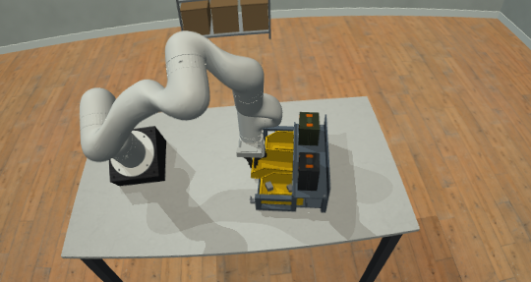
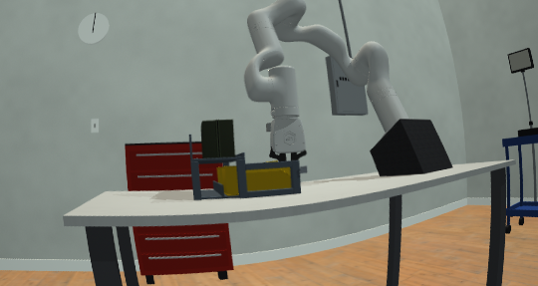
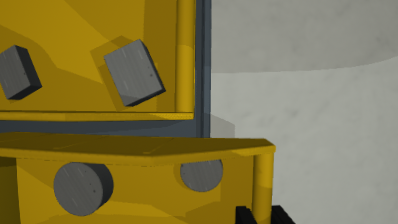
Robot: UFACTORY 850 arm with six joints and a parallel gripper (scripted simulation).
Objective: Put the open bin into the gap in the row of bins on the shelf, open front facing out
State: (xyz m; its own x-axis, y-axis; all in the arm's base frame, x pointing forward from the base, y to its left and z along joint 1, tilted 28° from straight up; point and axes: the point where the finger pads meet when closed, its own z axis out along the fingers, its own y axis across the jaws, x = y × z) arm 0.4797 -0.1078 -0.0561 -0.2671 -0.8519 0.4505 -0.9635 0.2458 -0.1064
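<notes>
Now: the grey shelf 140 mm ahead of my hand, 40 mm to the right of it and 10 mm above it.
</notes>
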